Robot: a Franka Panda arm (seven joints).
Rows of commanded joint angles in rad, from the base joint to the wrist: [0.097 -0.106 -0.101 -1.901 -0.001 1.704 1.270]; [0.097 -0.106 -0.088 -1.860 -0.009 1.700 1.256]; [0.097 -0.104 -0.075 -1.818 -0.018 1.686 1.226]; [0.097 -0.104 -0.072 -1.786 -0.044 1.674 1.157]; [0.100 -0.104 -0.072 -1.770 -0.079 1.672 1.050]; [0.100 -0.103 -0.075 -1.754 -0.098 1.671 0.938]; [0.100 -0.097 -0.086 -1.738 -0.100 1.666 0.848]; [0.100 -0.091 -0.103 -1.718 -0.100 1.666 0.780]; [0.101 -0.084 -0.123 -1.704 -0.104 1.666 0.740]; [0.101 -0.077 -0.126 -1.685 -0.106 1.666 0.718]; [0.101 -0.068 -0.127 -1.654 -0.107 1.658 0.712]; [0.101 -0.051 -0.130 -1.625 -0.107 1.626 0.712]
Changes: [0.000 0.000 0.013 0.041 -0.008 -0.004 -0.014]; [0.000 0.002 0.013 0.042 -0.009 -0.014 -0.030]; [0.000 0.000 0.003 0.032 -0.026 -0.012 -0.069]; [0.003 0.000 0.000 0.016 -0.035 -0.002 -0.107]; [0.000 0.001 -0.003 0.016 -0.019 -0.001 -0.112]; [0.000 0.006 -0.011 0.016 -0.002 -0.005 -0.090]; [0.000 0.006 -0.017 0.020 0.000 0.000 -0.068]; [0.001 0.007 -0.020 0.014 -0.004 0.000 -0.040]; [0.000 0.007 -0.003 0.019 -0.002 0.000 -0.022]; [0.000 0.009 -0.001 0.031 -0.001 -0.008 -0.006]; [0.000 0.017 -0.003 0.029 0.000 -0.032 0.000]
